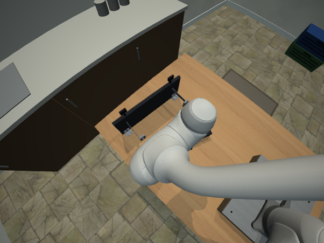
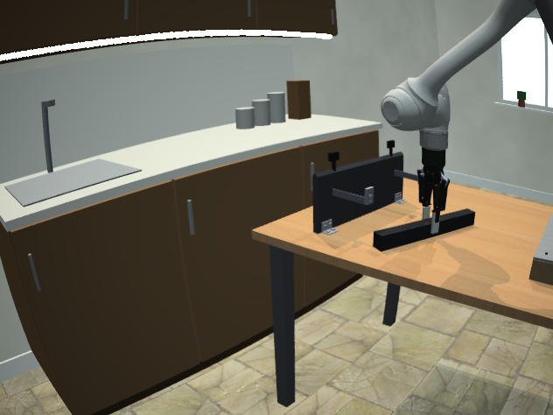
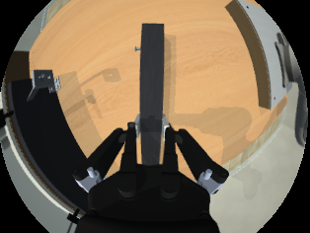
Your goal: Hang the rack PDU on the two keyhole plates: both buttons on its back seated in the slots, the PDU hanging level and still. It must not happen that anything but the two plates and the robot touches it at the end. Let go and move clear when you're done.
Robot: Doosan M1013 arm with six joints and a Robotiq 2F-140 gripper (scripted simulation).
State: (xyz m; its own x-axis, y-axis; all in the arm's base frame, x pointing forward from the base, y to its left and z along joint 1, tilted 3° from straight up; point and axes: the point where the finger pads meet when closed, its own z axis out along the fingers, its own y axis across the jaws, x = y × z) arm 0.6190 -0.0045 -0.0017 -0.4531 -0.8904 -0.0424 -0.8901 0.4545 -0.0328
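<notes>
The rack PDU lies 20 mm below my hand, 20 mm ahead of it and 10 mm to the right of it. The rest, counted from my hand: black backboard 270 mm ahead, 40 mm to the right, 40 mm above.
</notes>
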